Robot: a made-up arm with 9 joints.
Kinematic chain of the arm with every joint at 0, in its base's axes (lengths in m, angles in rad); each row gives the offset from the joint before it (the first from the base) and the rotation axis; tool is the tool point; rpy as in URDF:
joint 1: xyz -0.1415 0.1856 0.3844 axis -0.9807 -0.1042 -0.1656
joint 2: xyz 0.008 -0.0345 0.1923 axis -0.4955 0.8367 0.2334
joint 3: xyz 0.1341 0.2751 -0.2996 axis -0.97 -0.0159 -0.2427
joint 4: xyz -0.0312 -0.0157 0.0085 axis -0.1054 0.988 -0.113
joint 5: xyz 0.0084 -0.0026 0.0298 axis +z
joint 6: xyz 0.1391 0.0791 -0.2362 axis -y
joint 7: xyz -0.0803 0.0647 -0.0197 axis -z
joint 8: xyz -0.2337 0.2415 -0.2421 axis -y
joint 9: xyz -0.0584 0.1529 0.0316 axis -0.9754 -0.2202 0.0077
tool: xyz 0.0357 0.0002 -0.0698 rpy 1.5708 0 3.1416
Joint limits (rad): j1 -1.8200..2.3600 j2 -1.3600..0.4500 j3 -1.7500..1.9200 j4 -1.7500..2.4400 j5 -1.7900..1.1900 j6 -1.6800..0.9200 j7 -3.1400..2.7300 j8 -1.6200..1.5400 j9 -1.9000..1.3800
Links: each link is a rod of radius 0.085 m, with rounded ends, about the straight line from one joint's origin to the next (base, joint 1, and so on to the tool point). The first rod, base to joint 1, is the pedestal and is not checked.
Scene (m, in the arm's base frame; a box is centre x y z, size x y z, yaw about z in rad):
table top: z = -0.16
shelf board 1: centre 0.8 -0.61 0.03 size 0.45 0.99 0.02 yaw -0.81
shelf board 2: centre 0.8 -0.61 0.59 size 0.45 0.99 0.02 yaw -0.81
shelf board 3: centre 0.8 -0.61 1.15 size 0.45 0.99 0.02 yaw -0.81
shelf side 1: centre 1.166 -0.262 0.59 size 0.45 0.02 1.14 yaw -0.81
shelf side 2: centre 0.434 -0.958 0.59 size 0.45 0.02 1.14 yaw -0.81
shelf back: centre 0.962 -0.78 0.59 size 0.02 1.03 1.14 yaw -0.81
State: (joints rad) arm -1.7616 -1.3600 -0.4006 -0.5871 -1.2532 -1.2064 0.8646 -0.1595 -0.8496
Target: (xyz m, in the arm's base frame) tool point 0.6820 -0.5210 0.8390
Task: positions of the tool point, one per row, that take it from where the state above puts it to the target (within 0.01 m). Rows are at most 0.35 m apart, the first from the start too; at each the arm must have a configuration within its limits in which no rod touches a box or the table.
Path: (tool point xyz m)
1: 0.3947 -0.6428 0.3693
2: 0.2657 -0.4594 0.3199
3: 0.3667 -0.4241 0.5892
4: 0.4331 -0.2596 0.8390
5: 0.5099 -0.3412 0.8891
6: 0.5947 -0.4306 0.8910
7: 0.6820 -0.5211 0.8389

